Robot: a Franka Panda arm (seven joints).
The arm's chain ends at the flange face. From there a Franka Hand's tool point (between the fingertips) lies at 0.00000 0.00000 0.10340 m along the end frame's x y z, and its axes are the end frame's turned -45 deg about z.
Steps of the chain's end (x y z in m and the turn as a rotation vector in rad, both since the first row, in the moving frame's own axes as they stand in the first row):
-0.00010, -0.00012, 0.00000, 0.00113, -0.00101, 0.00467
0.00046, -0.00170, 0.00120, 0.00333, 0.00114, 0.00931
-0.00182, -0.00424, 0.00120, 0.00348, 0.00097, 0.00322
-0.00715, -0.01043, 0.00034, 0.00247, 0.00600, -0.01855
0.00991, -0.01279, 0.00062, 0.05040, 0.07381, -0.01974
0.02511, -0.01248, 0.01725, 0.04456, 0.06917, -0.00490
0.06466, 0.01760, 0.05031, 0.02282, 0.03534, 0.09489
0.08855, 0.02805, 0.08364, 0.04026, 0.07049, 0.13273
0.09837, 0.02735, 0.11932, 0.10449, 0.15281, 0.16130
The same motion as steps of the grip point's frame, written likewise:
0.00002, -0.00031, 0.00000, 0.00151, 0.00008, 0.00467
0.00185, -0.00104, 0.00120, 0.00155, 0.00316, 0.00931
0.00204, -0.00447, 0.00120, 0.00177, 0.00315, 0.00322
0.00294, -0.01218, 0.00034, -0.00250, 0.00599, -0.01855
0.02514, -0.00042, 0.00021, -0.01655, 0.08783, -0.01974
0.03489, 0.01071, 0.01690, -0.01740, 0.08042, -0.00490
0.03748, 0.05928, 0.05022, -0.00885, 0.04113, 0.09489
0.05070, 0.08519, 0.08330, -0.02138, 0.07831, 0.13273
0.06856, 0.09390, 0.11756, -0.03417, 0.18194, 0.16130

